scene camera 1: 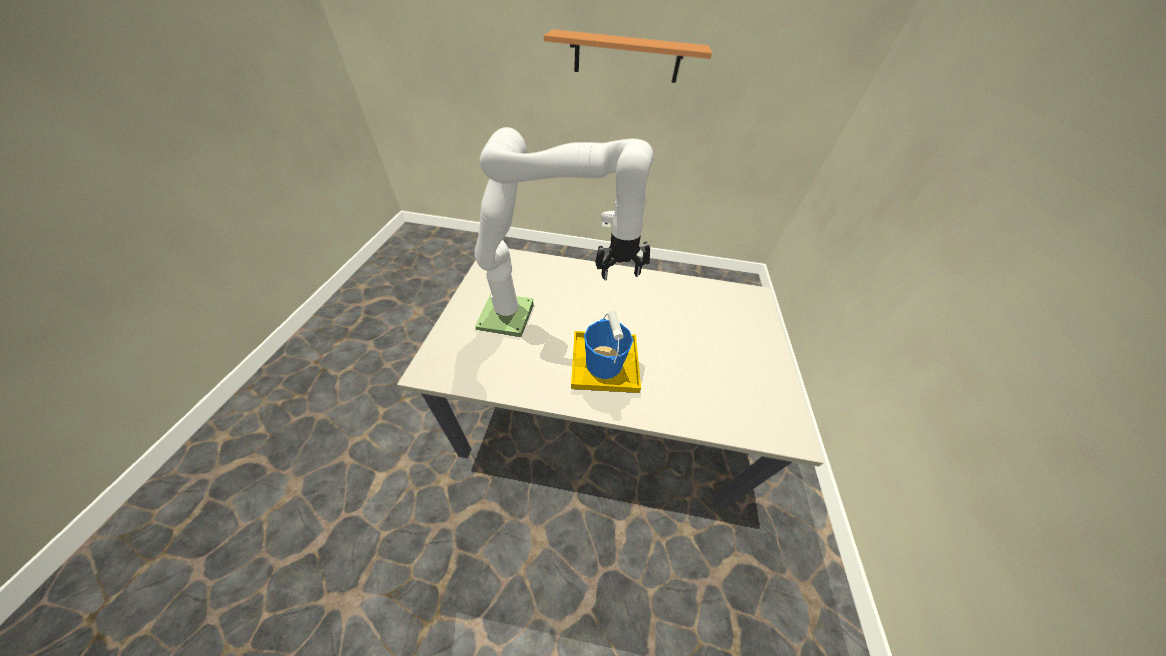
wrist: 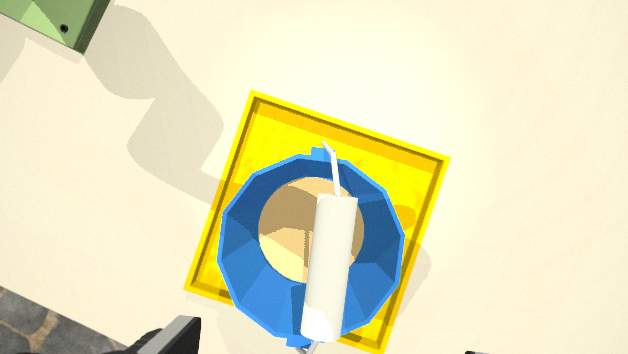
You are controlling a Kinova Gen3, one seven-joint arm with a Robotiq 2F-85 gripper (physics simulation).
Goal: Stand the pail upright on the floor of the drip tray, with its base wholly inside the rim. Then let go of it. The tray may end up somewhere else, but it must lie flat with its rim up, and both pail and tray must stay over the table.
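Places are measured from the arm's base along level axes (x left, y back, z up), in millimetres.
Pixels of known places: gripper, between the fingertips: [scene camera 1: 620, 277]; arm's base, origin of its link: [scene camera 1: 507, 307].
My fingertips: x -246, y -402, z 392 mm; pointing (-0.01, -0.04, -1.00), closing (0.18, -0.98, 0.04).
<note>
For each thing: its top centre in the pictures, then the offset to it from my fingertips. Level surfaces: height alone.
- blue pail, centre of its top: [wrist: 310, 266] [scene camera 1: 611, 322] dx -8, dy +5, dz -183 mm
- yellow drip tray, centre of its top: [wrist: 316, 223] [scene camera 1: 605, 357] dx +2, dy +0, dz -390 mm
- pail's white handle grip, centre of its top: [wrist: 329, 268] [scene camera 1: 615, 321] dx -6, dy -9, dz -183 mm
- pale table, height of its surface: dz -423 mm
The blue pail [scene camera 1: 605, 368] [wrist: 260, 300] stands upright in the yellow drip tray [scene camera 1: 580, 386] [wrist: 350, 125]. The tray lies flat on the table with its rim up. The pail's base looks inside the rim, but its walls hide the base from above. Tan material shows in the pail. The pail's white handle grip [scene camera 1: 615, 325] [wrist: 330, 265] is raised over the opening, on a thin wire. My gripper [scene camera 1: 622, 274] [wrist: 333, 342] is open and empty, well above the pail and apart from it. In the wrist view its fingers show in part at the lower edge.
The pale table [scene camera 1: 701, 367] [wrist: 540, 210] carries the green base plate [scene camera 1: 491, 321] [wrist: 50, 22] of the arm, to the left of the tray. The table's front edge lies a short way in front of the tray. An orange shelf [scene camera 1: 627, 43] hangs high on the back wall.
</note>
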